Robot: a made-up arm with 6 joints.
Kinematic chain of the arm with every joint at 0, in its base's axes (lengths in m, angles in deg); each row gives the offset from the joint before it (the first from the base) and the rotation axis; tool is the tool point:
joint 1: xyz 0 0 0.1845 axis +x
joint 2: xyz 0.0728 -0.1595 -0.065 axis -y
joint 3: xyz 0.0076 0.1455 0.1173 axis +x
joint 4: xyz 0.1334 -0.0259 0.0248 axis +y
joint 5: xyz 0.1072 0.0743 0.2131 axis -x
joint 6: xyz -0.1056 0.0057 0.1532 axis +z
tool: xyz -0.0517 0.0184 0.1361
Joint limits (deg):
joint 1: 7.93..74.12
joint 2: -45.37..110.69
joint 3: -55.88..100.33
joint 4: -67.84..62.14
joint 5: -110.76..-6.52
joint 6: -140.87..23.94
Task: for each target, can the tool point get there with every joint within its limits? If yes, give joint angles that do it. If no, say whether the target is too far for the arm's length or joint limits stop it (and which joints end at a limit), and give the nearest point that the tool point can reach.
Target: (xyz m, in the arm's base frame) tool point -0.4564 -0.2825 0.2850
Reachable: yes | joints 61.56 66.25 -2.71 3.27 -25.33 3.37
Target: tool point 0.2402 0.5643 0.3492
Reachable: no: joint limits stop it (at a limit: joint 1, joint 3, joint 5) | nearest point 0.3304 0.4304 0.4123 | short by 0.173 m
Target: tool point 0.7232 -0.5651 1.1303
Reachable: no: too far | nearest point 0.4206 -0.2864 0.6639 | short by 0.622 m
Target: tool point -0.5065 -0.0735 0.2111
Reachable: yes | joints 35.51 76.05 -8.47 -22.54 -41.03 -96.86
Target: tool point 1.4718 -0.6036 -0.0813
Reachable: no: too far | nearest point 0.7256 -0.2412 0.0388 | short by 0.838 m
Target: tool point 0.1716 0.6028 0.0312
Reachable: no: joint limits stop it (at a limit: joint 2, joint 3, joint 4, joint 5) | nearest point 0.0346 0.4626 0.0669 | short by 0.199 m
